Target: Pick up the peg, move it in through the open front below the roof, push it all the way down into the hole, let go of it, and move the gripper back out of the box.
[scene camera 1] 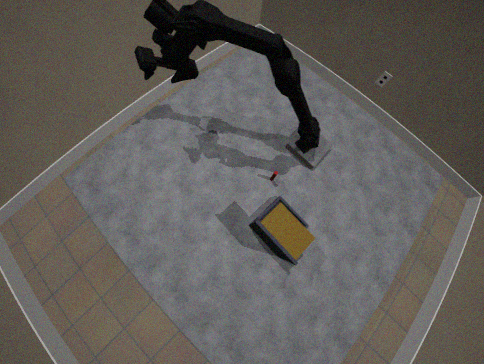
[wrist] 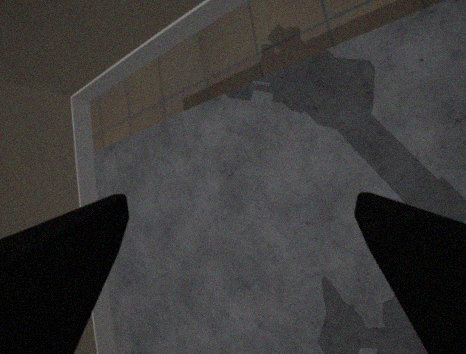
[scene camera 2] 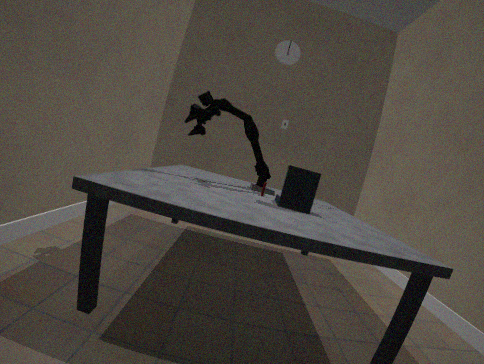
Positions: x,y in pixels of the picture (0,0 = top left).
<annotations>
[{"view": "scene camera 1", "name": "my gripper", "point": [159,80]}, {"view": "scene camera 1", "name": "dark box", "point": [279,226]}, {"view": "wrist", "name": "my gripper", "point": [243,204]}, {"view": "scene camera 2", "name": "dark box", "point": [300,186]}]
</annotations>
